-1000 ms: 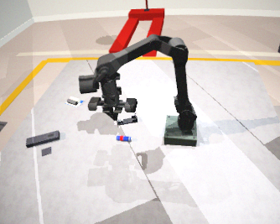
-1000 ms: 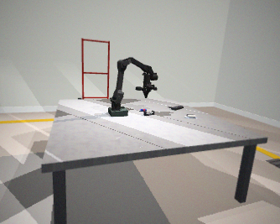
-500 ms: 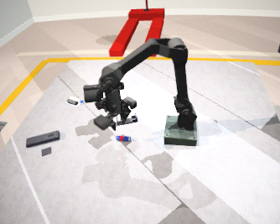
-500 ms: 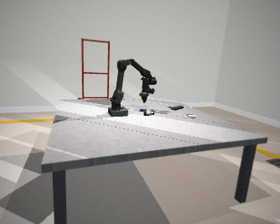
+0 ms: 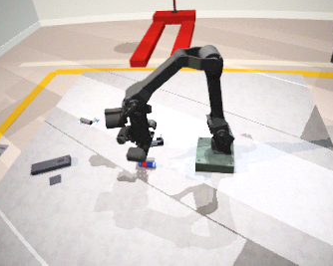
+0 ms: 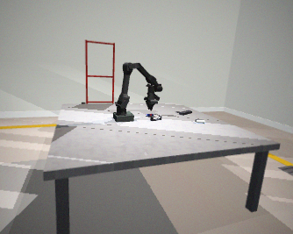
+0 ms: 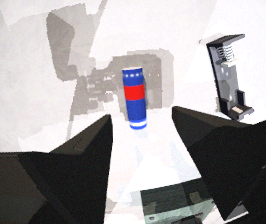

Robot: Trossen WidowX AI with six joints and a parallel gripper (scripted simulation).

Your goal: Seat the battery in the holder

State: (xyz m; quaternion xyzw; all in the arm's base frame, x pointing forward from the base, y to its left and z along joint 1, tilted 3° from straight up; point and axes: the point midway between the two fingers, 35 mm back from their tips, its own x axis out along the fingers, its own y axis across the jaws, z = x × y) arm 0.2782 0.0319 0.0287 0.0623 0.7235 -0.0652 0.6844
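Right now my gripper tip is 4 cm above the battery.
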